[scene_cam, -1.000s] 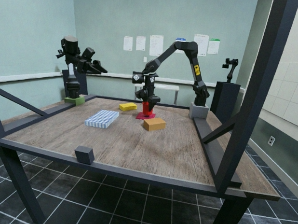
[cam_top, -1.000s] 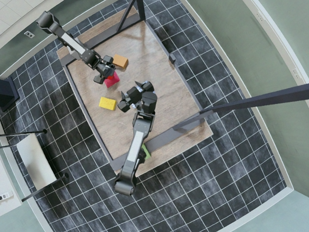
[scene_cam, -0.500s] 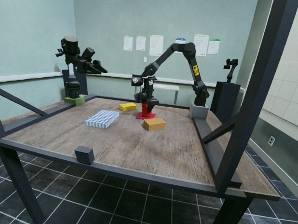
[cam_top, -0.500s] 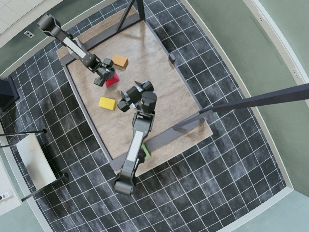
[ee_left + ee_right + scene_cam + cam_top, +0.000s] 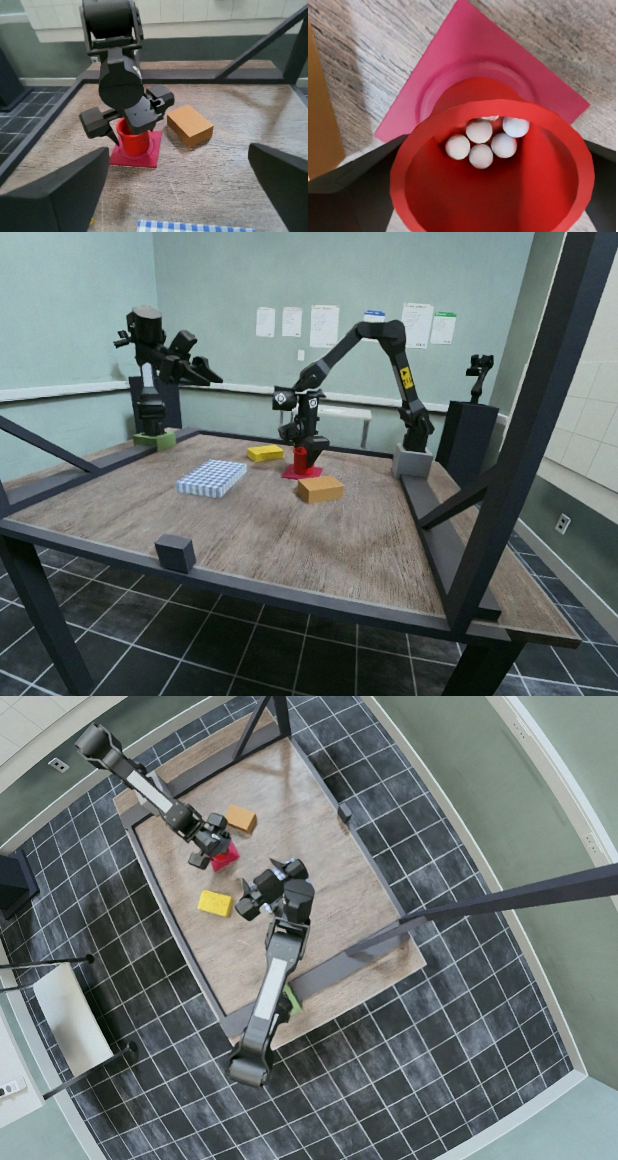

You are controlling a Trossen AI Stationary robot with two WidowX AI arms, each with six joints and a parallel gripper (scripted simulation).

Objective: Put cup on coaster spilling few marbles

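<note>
Right now my right hand is 30 mm above the red cup. The rest, counted from my right hand: crimson coaster (70 mm below); yellow sponge (150 mm to the left, 110 mm ahead, 60 mm below); orange-brown block (130 mm behind, 60 mm to the right, 50 mm below).
</note>
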